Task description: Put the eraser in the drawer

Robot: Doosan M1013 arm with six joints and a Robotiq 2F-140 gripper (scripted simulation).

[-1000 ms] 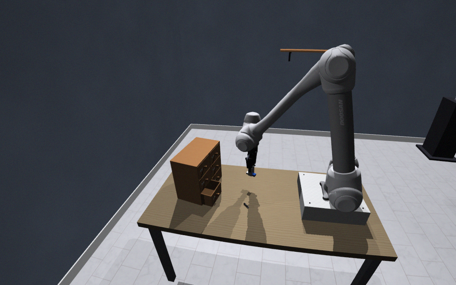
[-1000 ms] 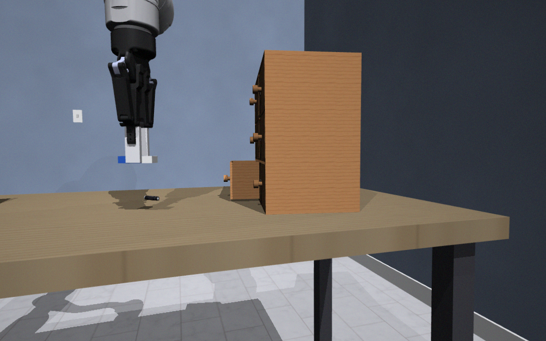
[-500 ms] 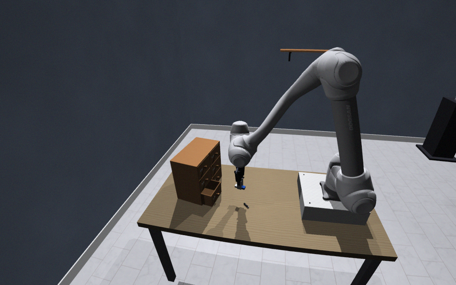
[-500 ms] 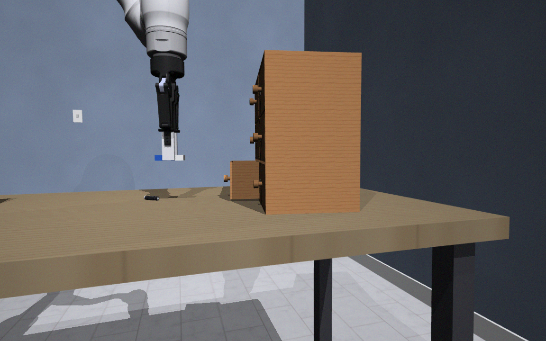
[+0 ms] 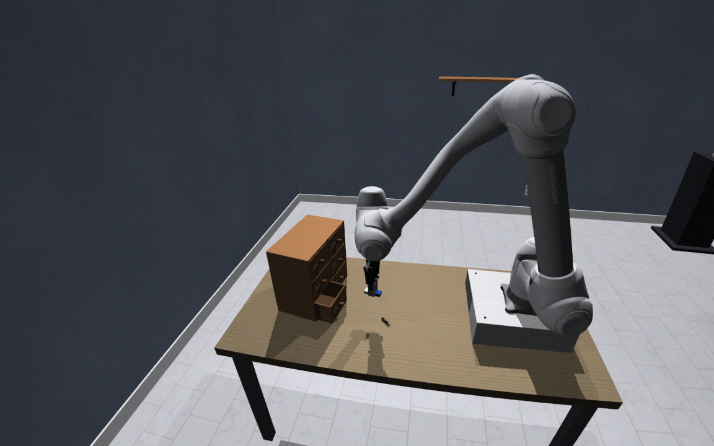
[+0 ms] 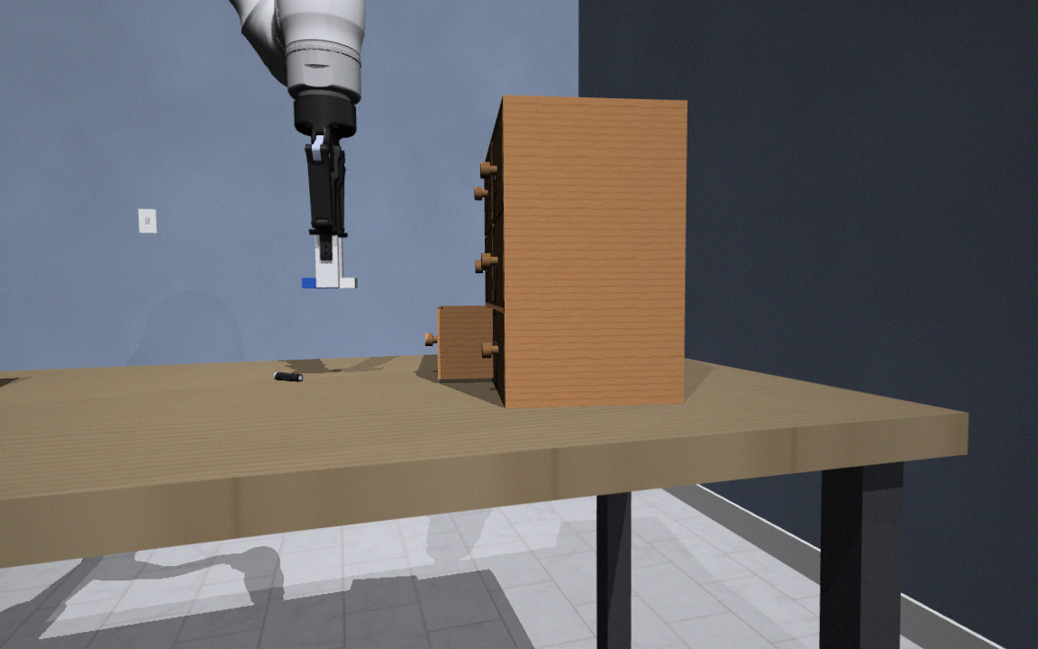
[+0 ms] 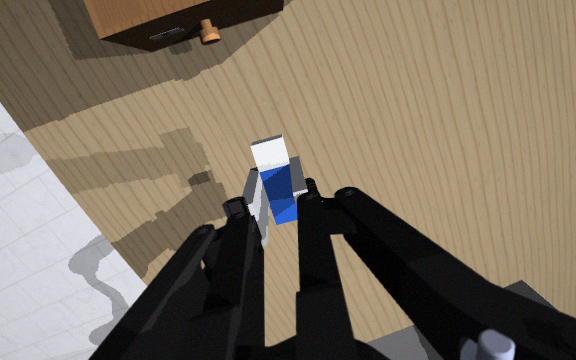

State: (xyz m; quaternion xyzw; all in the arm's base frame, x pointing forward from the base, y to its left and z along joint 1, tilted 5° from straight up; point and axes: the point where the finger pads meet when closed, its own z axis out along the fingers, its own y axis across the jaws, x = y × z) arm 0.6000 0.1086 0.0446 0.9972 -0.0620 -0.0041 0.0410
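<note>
Right now my hand is 220 mm short of the drawer and 130 mm above it. The rest, counted from my hand: eraser (10 mm ahead, 30 mm below); small black cylinder (60 mm behind, 20 mm to the left, 150 mm below).
</note>
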